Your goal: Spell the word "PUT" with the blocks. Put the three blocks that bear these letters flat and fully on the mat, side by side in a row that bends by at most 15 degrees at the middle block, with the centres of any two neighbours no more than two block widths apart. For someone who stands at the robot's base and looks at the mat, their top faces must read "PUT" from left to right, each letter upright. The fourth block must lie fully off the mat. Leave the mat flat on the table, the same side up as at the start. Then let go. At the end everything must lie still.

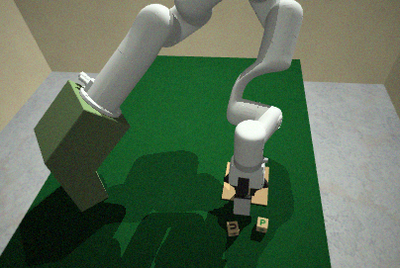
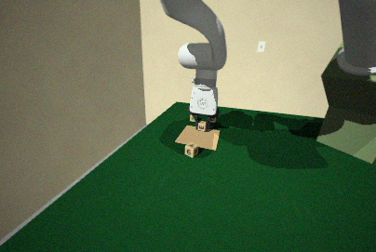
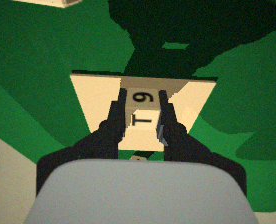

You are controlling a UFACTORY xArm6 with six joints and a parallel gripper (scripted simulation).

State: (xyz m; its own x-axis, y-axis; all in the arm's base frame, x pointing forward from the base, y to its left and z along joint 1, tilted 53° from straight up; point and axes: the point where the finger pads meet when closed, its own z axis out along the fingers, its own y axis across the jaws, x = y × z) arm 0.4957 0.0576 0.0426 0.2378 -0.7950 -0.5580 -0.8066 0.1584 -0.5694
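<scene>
The mat is 10 mm behind my hand, 50 mm to the left of it and 30 mm below it. From my hand the other things lie so: P block: 80 mm ahead, 70 mm to the right, 10 mm below.
</scene>
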